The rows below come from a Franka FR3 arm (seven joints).
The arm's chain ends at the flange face. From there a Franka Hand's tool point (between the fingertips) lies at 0.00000 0.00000 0.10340 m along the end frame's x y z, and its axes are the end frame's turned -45 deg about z.
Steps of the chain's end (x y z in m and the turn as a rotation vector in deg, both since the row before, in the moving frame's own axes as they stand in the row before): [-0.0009 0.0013 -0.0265 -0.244 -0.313 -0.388]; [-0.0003 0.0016 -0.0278 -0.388 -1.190 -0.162]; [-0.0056 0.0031 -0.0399 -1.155 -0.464 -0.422]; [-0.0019 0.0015 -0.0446 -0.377 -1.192 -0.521]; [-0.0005 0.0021 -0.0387 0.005 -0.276 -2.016]
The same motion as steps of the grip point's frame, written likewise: [-0.0023 0.0002 -0.0265 0.049 -0.394 -0.388]; [-0.0034 -0.0001 -0.0278 0.567 -1.116 -0.162]; [-0.0082 -0.0009 -0.0399 -0.489 -1.145 -0.422]; [-0.0044 -0.0013 -0.0446 0.576 -1.109 -0.521]; [-0.0022 0.0008 -0.0387 0.199 -0.192 -2.016]
